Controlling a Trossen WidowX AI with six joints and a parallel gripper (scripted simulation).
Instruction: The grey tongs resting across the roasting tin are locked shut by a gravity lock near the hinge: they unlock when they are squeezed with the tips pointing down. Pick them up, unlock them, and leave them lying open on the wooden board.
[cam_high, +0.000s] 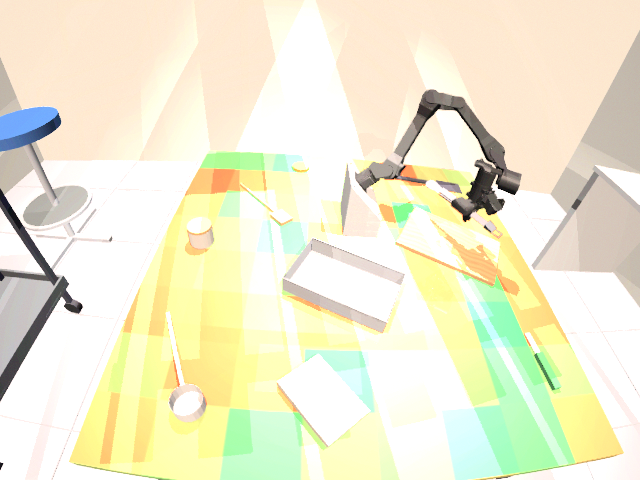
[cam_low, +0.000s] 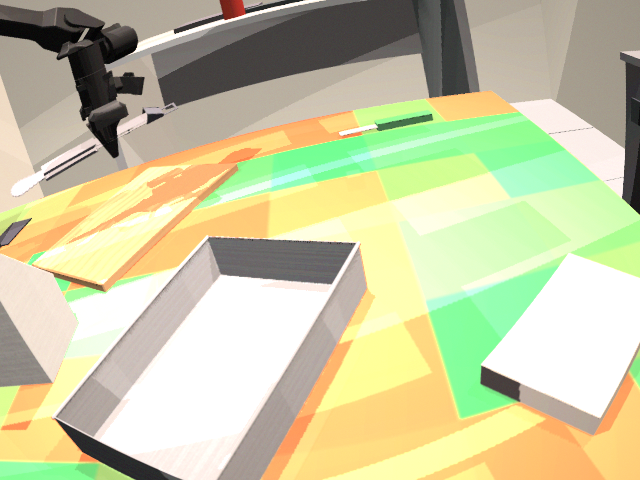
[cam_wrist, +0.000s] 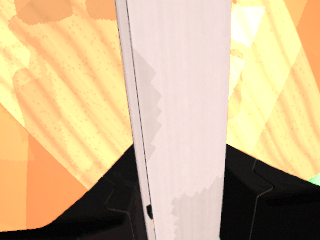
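Now: gripper tip 110 mm above the wooden board, 10 mm to the left of it and 10 mm past it. Round my gripper tip: grey roasting tin (390 mm to the right, 250 mm ahead, 90 mm below); dark spatula (410 mm behind, 120 mm below, 10 mm to the right); white slab (590 mm ahead, 420 mm to the right, 110 mm below).
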